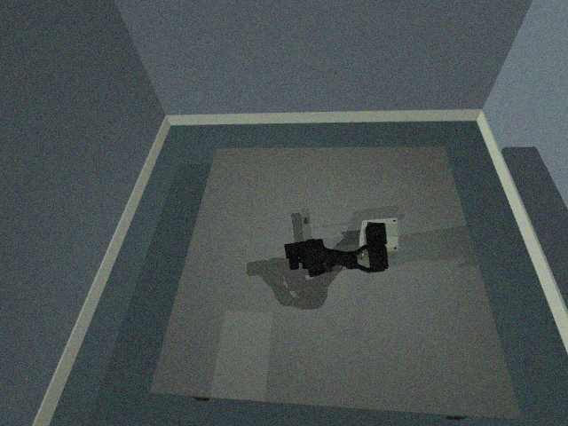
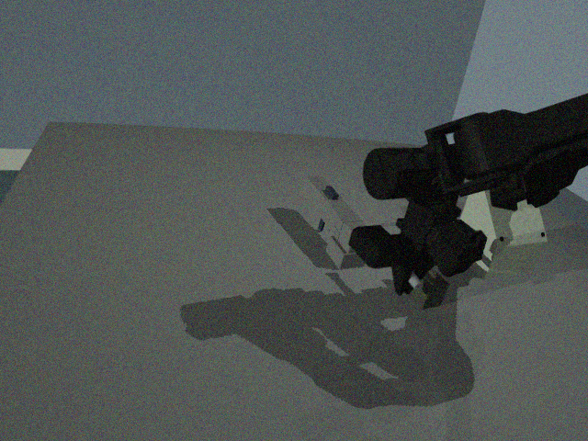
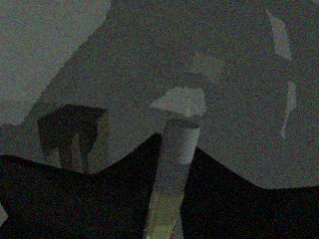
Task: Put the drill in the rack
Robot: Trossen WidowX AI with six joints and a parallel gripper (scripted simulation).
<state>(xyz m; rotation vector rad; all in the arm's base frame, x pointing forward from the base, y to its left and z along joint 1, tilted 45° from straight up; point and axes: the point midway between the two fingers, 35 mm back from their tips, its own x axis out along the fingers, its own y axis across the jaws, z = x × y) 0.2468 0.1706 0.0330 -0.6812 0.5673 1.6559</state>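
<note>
Right now my gripper tip is 1 cm short of the drill, 4 cm to the left of it and 4 cm below it. The rest, counted from my gripper tip: dark boxy rack (6 cm behind, 4 cm to the right, 2 cm below); dark key (4 cm ahead, 22 cm to the right, 2 cm above); grey holder block (3 cm ahead, 20 cm to the right, 1 cm above).
</note>
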